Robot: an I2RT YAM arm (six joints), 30 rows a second.
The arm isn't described. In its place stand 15 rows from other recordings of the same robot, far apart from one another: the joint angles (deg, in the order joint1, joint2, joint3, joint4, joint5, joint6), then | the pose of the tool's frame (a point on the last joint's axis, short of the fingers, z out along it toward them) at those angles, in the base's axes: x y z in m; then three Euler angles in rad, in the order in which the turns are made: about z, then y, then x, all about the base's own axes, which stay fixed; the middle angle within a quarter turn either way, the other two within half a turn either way.
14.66, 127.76, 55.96, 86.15, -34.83, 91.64 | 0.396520 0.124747 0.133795 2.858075 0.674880 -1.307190
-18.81, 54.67, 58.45, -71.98, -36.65, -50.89 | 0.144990 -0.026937 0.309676 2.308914 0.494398 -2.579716
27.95, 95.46, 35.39, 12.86, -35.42, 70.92 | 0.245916 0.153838 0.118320 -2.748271 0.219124 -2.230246
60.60, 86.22, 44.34, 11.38, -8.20, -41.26 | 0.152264 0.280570 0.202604 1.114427 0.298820 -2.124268
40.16, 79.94, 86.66, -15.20, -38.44, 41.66 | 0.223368 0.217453 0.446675 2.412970 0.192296 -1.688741
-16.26, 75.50, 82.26, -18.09, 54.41, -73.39 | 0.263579 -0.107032 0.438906 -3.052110 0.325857 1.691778
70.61, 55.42, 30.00, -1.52, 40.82, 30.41 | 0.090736 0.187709 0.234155 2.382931 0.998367 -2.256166
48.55, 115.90, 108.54, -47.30, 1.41, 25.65 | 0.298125 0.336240 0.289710 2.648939 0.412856 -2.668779
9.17, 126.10, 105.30, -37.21, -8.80, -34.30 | 0.476677 0.082466 0.203299 2.266555 0.514918 -2.868828
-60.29, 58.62, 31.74, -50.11, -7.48, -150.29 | 0.079751 -0.130411 0.175143 1.570989 0.225599 3.008492
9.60, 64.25, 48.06, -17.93, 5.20, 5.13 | 0.244997 0.038166 0.279200 3.066115 0.975579 -3.055645
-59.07, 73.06, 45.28, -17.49, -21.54, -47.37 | 0.146488 -0.219043 0.228846 -2.899664 0.709438 2.627932
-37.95, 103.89, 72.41, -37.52, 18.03, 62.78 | 0.278914 -0.231493 0.192324 -1.305838 0.078450 2.669185
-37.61, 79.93, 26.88, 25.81, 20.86, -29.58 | 0.201742 -0.171421 0.164610 -2.502919 0.456543 2.067490
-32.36, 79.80, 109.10, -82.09, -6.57, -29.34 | 0.191124 -0.116281 0.458450 -3.040599 0.604935 2.864639
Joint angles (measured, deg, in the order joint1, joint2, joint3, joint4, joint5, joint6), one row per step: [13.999, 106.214, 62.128, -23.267, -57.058, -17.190]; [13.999, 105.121, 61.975, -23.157, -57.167, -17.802]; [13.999, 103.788, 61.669, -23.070, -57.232, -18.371]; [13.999, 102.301, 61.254, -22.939, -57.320, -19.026]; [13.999, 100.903, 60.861, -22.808, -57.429, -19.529]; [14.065, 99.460, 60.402, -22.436, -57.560, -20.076]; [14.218, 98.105, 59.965, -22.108, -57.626, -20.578]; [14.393, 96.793, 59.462, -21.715, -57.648, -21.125]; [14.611, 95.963, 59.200, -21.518, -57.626, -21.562]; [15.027, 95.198, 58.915, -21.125, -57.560, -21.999]
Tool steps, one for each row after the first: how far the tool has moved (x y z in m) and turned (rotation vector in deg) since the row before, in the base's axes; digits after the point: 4 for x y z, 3 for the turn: [-0.0012, -0.0003, 0.0057, 0.349, -1.525, 0.348]; [-0.0021, -0.0005, 0.0063, 0.320, -1.561, 0.308]; [-0.0026, -0.0006, 0.0066, 0.354, -1.719, 0.358]; [-0.0026, -0.0006, 0.0061, 0.354, -1.519, 0.291]; [-0.0028, -0.0003, 0.0062, 0.420, -1.768, 0.387]; [-0.0029, 0.0002, 0.0056, 0.337, -1.637, 0.420]; [-0.0031, 0.0003, 0.0050, 0.286, -1.644, 0.439]; [-0.0021, 0.0007, 0.0034, 0.148, -1.133, 0.406]; [-0.0022, 0.0018, 0.0030, 0.143, -1.247, 0.579]
